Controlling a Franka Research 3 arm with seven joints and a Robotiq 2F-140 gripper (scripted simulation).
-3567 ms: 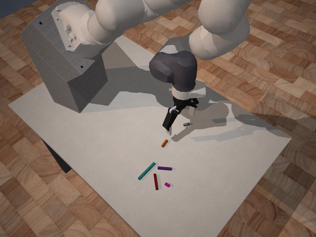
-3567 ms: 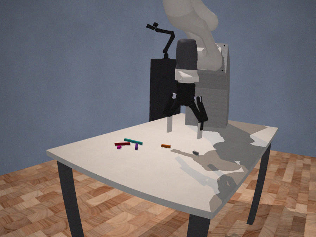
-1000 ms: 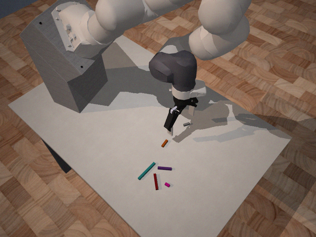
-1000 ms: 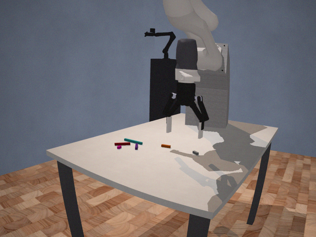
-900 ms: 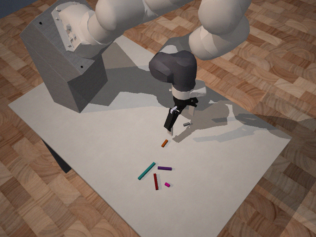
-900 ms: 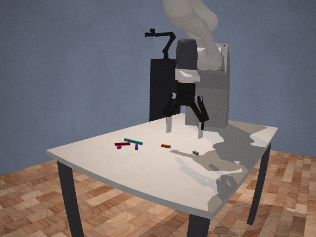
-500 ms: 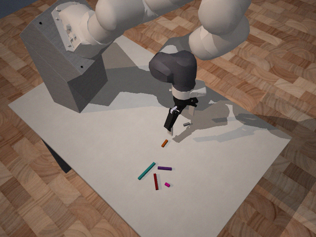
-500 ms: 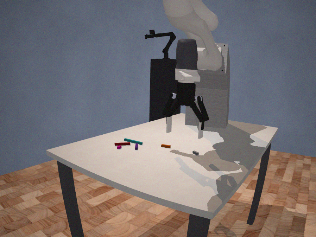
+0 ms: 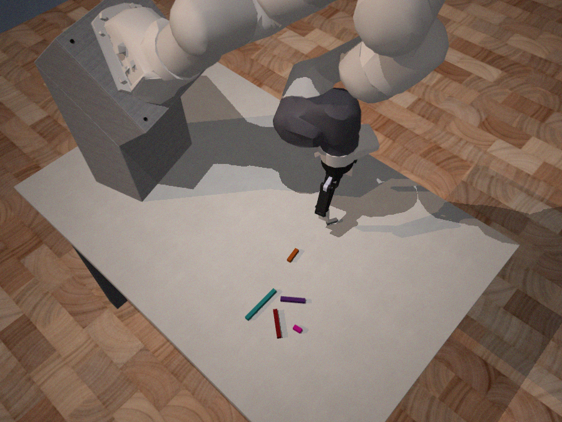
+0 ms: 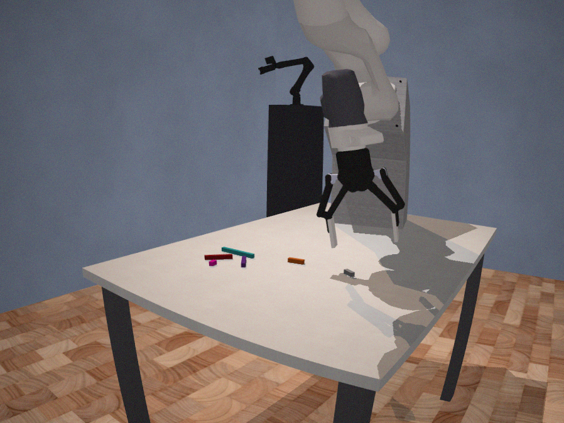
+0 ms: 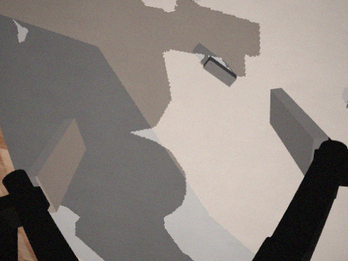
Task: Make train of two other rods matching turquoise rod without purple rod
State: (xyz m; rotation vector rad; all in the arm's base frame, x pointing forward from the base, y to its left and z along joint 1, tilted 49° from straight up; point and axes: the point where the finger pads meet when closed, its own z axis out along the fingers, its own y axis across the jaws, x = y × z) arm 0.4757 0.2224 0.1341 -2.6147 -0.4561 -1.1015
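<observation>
Now: hand 20 mm short of the grey rod, 30 mm to the left of it and 80 mm above it. From my hand the other things lie so: turquoise rod: 80 mm ahead, 320 mm to the right, 80 mm below; then purple rod: 120 mm ahead, 260 mm to the right, 80 mm below; then orange rod: 30 mm ahead, 180 mm to the right, 80 mm below.
</observation>
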